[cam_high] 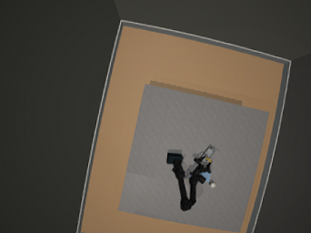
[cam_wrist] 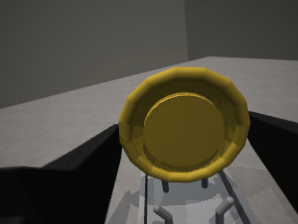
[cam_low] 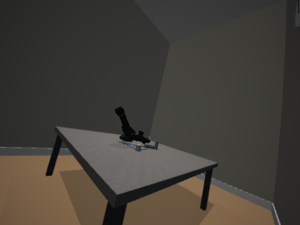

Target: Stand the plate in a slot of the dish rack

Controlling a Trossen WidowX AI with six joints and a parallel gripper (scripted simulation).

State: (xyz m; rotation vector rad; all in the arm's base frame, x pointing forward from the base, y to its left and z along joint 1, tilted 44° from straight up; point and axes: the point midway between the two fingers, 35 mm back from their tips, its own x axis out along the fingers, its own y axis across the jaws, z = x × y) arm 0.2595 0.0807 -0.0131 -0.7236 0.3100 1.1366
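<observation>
Right now my gripper tip is 5 cm above the grey dish rack, 3 cm to the right of it and 1 cm short of it. Round my gripper tip: yellow plate: 1 cm to the right; light blue mat: 18 cm to the right, 7 cm below, 3 cm ahead; blue spoon: 23 cm to the right, 8 cm behind, 7 cm below.
</observation>
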